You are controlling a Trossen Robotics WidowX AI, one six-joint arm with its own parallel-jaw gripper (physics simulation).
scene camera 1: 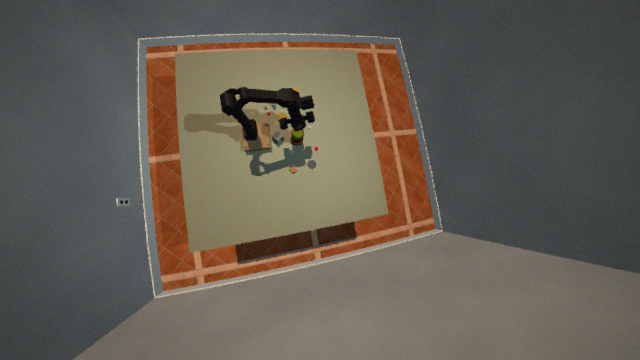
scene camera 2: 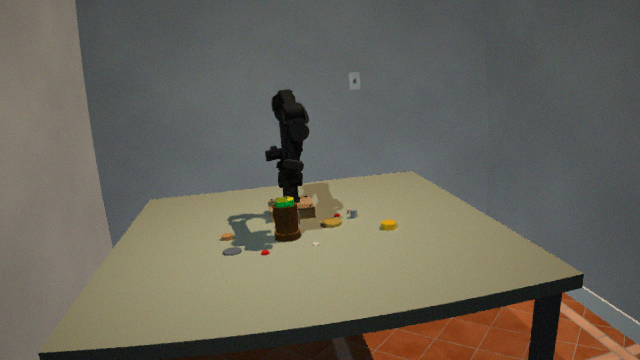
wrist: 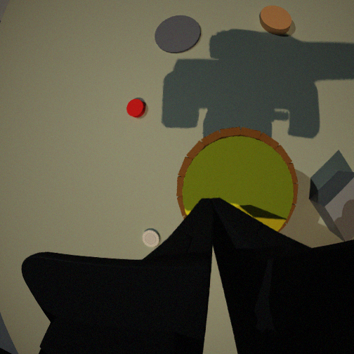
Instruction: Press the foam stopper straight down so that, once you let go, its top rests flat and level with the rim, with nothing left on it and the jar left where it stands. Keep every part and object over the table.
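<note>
The brown jar [scene camera 1: 297, 141] [scene camera 2: 286, 222] [wrist: 237, 131] stands upright on the table. The foam stopper [scene camera 1: 298, 133] [scene camera 2: 284, 202] [wrist: 237, 170] sits in its mouth, with a yellow top and green side. In scene camera 2 a green band of its side shows above the jar's rim, so its top stands higher than the rim; any slight tilt is hard to tell. My gripper [wrist: 209, 207] is shut and empty, pointing down over the stopper's top. Its fingers hide part of the top in the wrist view, and contact cannot be told.
Near the jar lie a grey disc [scene camera 2: 232, 251] [wrist: 178, 34], an orange disc [scene camera 2: 227, 236] [wrist: 276, 20], a red disc [scene camera 2: 265, 252] [wrist: 135, 107], a white disc [scene camera 2: 315, 244] [wrist: 151, 238], an ochre disc [scene camera 2: 331, 222] and a grey block [scene camera 1: 278, 138]. A yellow disc [scene camera 2: 388, 225] lies farther right.
</note>
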